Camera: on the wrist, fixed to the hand. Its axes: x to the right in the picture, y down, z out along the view.
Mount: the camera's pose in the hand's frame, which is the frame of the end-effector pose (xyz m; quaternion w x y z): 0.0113 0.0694 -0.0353 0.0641 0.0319 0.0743 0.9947
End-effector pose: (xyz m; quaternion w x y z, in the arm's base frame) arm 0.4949 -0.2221 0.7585 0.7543 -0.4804 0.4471 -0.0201
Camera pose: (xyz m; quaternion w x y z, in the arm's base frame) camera 0.4495 -0.2149 0.6947 0.0504 0.4395 0.5619 0.6990
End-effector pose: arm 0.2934 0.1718 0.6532 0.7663 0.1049 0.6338 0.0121
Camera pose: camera 0.2692 0.2465 0.6483 0.0134 -0.6607 0.0064 -0.7505
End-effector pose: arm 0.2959 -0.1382 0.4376 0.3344 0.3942 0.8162 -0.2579
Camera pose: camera 0.3352 -0.0701 0.4409 0.2048 0.8670 -0.3232 0.3194
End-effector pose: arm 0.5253 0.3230 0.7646 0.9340 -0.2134 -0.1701 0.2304
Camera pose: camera 0.5246 0.3731 0.7039 0.1499 0.1702 -0.2781 -0.9334
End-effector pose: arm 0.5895 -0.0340 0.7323 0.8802 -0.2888 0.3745 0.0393
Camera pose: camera 0.5553 0.0030 0.6718 0.0013 -0.3792 -0.3779 -0.8446
